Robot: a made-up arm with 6 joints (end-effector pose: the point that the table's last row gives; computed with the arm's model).
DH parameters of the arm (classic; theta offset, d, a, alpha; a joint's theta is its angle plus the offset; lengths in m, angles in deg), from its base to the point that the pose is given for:
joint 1: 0 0.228 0 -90
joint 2: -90 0 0.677 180
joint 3: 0 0 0 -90
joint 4: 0 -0.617 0 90
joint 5: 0 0.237 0 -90
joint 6: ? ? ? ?
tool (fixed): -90 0 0 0
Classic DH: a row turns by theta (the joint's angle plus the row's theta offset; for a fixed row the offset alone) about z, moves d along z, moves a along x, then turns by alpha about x.
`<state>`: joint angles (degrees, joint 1 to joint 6).
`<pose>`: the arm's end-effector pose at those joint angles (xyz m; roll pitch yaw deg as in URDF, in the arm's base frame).
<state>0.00 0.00 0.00 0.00 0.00 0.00</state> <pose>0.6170 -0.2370 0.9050 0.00 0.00 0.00</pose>
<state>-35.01 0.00 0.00 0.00 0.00 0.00</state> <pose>0.3694 -0.5481 0.9050 0.00 0.00 -35.01</pose>
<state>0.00 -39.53 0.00 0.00 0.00 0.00</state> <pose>0.0450 -0.2370 1.1429 0.00 -39.53 0.00</pose>
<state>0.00 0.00 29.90 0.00 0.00 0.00</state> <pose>0.5349 -0.2370 1.2126 0.00 -29.90 0.00</pose>
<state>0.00 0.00 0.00 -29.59 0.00 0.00</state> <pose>0.6170 -0.2061 0.7880 29.59 0.00 0.00</pose>
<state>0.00 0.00 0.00 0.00 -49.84 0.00</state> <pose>0.6170 -0.2370 0.9050 0.00 49.84 0.00</pose>
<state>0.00 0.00 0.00 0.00 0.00 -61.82</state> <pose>0.6170 -0.2370 0.9050 61.82 0.00 0.00</pose>
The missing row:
joint 6: 90 0 0 90
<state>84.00 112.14 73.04 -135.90 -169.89 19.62</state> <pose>-0.0645 1.0142 -0.5443 31.34 -45.95 -106.12</pose>
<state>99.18 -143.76 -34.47 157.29 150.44 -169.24</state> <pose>-0.1057 -0.7164 0.2341 -20.66 42.12 114.06</pose>
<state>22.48 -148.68 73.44 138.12 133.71 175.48</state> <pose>-0.7175 -0.1059 -0.8815 -97.25 -59.62 95.04</pose>
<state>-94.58 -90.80 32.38 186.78 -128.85 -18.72</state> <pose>0.3137 0.9692 0.7503 6.98 71.48 68.59</pose>
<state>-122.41 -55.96 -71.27 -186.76 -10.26 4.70</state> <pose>0.1765 -0.1612 0.4710 -178.15 5.12 -123.62</pose>
